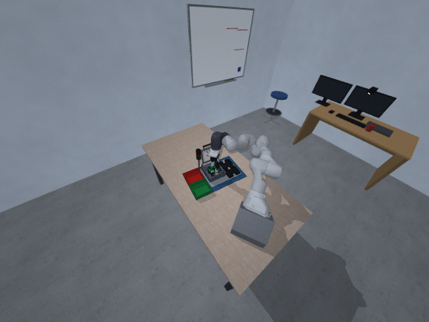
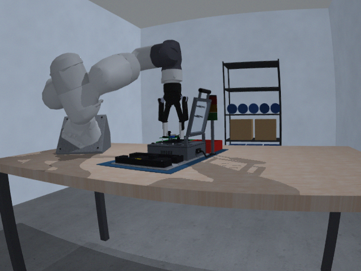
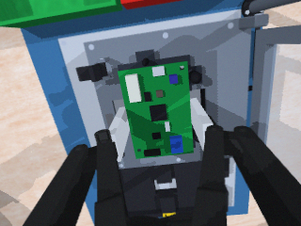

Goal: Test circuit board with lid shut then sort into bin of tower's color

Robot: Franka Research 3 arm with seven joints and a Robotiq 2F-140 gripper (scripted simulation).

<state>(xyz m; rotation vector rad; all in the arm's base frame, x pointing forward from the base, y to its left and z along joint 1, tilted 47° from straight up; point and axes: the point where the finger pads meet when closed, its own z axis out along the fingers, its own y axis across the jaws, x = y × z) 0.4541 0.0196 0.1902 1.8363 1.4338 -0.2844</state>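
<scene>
Right now the green circuit board is 2 cm below my hand. From my hand the other things lie so: tester plate: 4 cm below, 1 cm ahead; tester lid: 12 cm ahead, 8 cm above, 4 cm to the right; black latch hook: 8 cm to the left, 4 cm behind, 2 cm below.
</scene>
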